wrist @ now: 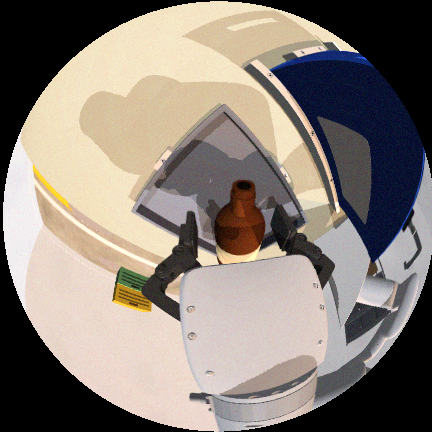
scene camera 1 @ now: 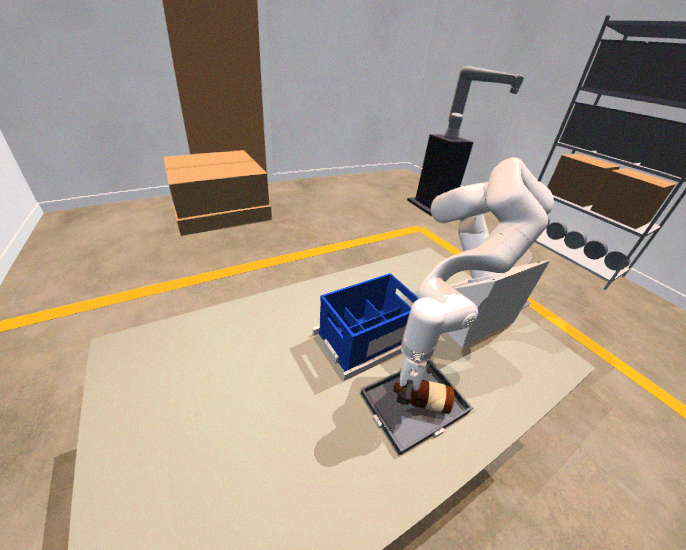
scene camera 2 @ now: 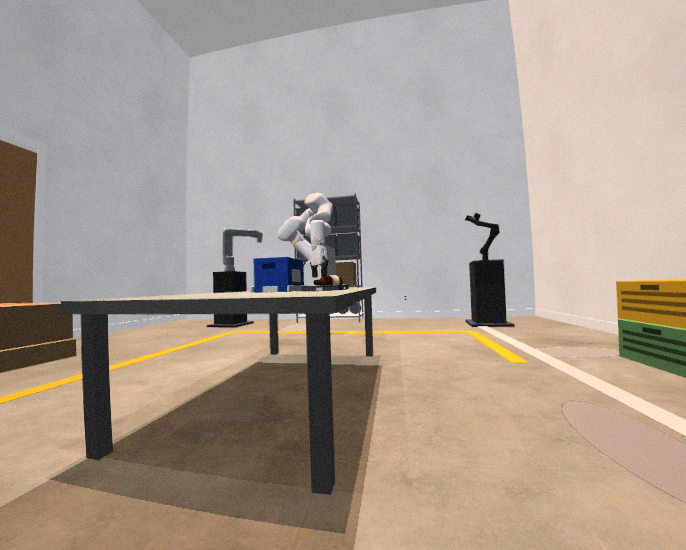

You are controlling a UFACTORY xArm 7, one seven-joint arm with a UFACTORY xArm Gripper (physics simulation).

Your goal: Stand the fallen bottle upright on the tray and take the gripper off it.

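Places are measured from the arm's base along level axes (x ahead, y left, z up), in metres.
Pixels of known places: gripper, fingertip midpoint: (wrist: 235, 217) (scene camera 1: 403, 387) (scene camera 2: 319, 277); arm's base, link origin: (wrist: 355, 286) (scene camera 1: 486, 277).
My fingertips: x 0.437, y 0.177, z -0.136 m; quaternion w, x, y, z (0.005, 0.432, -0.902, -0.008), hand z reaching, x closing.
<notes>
For each thing: its top centre in the pictures, then the offset to it from my fingertips. "pt": a spot on its surface instead. Level surfaces: height alone.
- brown bottle, top centre: (wrist: 243, 250) (scene camera 1: 425, 386) (scene camera 2: 327, 275) dx -0.052, dy +0.025, dz +0.009 m
- grey tray, surface spot: (wrist: 220, 134) pt dx +0.062, dy -0.039, dz -0.065 m
- blue divided crate, top centre: (scene camera 1: 374, 300) (scene camera 2: 280, 259) dx -0.026, dy -0.239, dz +0.105 m
- beige table, surface height: dz -0.070 m
The brown bottle (scene camera 1: 439, 397) (scene camera 2: 334, 280) (wrist: 240, 232) with a cream label lies on its side on the grey tray (scene camera 1: 395, 425) (wrist: 220, 134). In scene camera 1 its neck points left and its base is near the tray's right corner. My gripper (scene camera 1: 407, 393) (scene camera 2: 319, 275) (wrist: 235, 217) is open and points down at the bottle's neck and shoulder. In the wrist view the black fingers stand apart on either side of the bottle, with gaps on both sides. The gripper body hides the bottle's lower part there.
A blue divided crate (scene camera 1: 366, 350) (scene camera 2: 277, 275) (wrist: 305, 95) stands close behind the tray, within low rails. An upright grey panel (scene camera 1: 503, 306) stands between the tray and the arm's base. The tray has a low raised rim. All stand on the beige table (scene camera 1: 200, 435).
</notes>
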